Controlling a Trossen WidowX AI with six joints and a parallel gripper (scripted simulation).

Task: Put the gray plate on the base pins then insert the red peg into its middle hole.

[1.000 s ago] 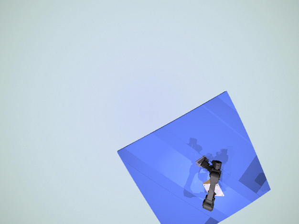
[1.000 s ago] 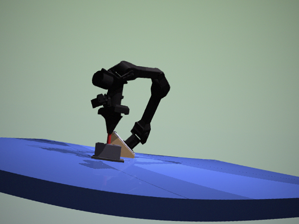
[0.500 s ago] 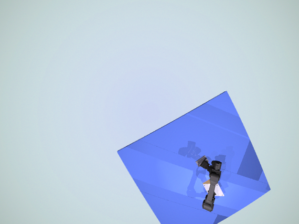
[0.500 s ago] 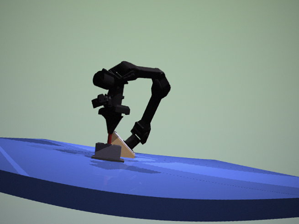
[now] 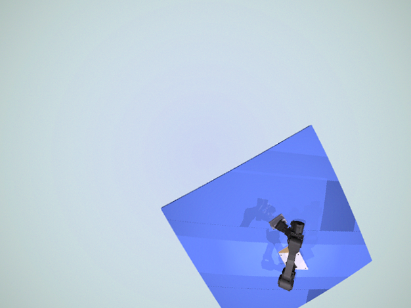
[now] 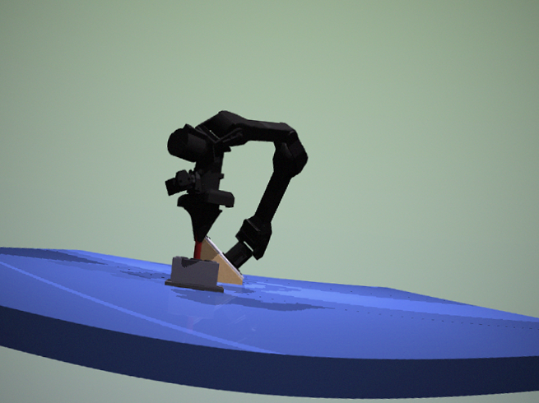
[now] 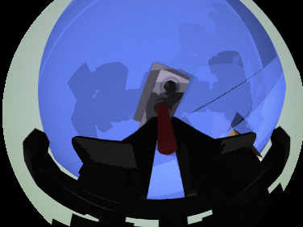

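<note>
My gripper tip is now right at the red peg. Also, from my gripper tip: dark base: 9 cm below; gray plate: 5 cm below.
</note>
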